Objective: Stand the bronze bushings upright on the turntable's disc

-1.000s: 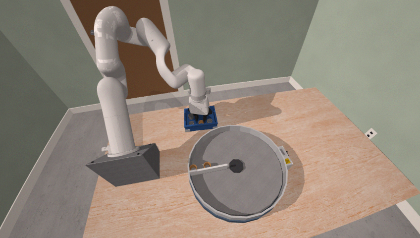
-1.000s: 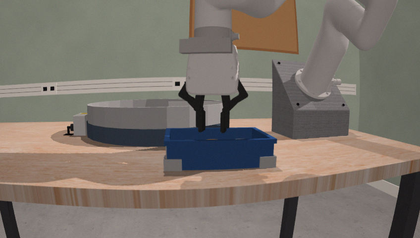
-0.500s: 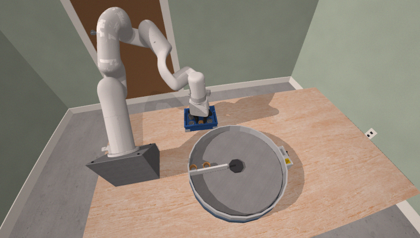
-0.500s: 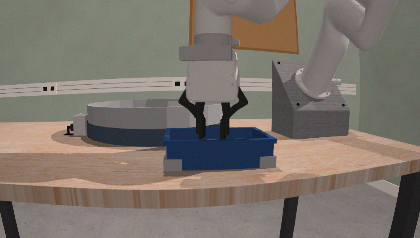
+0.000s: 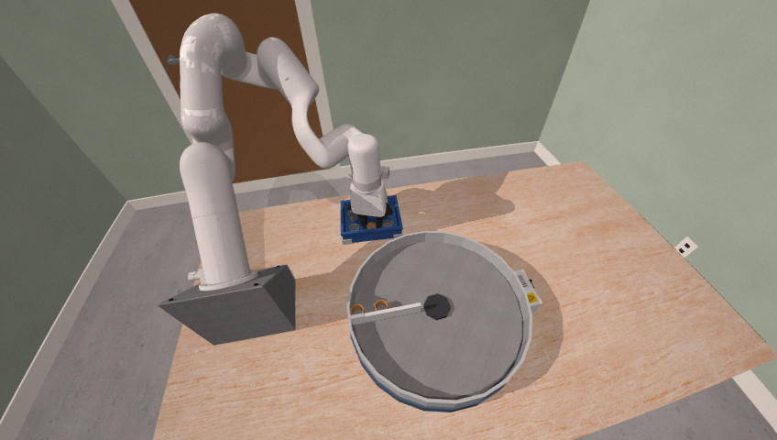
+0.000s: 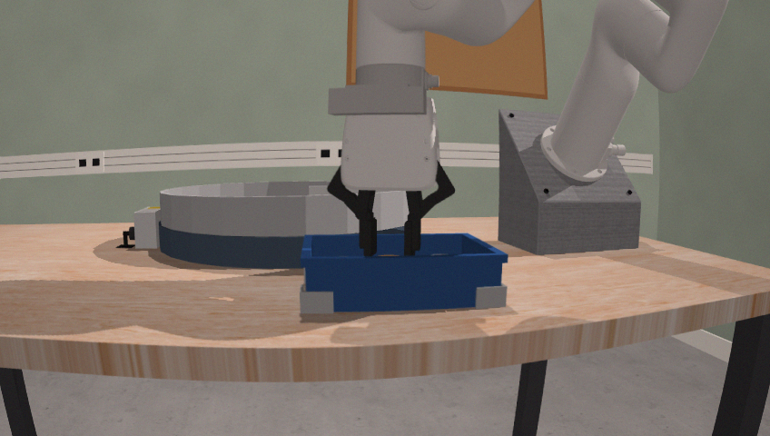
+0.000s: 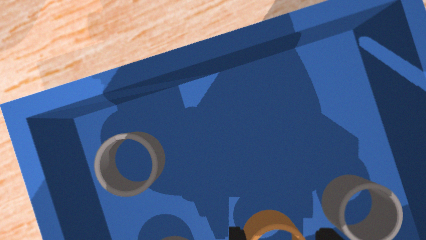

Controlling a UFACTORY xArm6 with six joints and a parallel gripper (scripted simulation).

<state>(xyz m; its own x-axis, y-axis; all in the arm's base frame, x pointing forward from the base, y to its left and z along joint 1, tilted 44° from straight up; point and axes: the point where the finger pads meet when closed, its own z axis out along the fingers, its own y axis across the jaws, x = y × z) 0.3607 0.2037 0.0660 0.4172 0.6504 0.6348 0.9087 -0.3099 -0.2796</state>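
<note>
Right now my hand is 40 mm to the right of the blue crate and 30 mm above it. Round my hand: turntable disc 100 mm ahead, 320 mm to the right.
</note>
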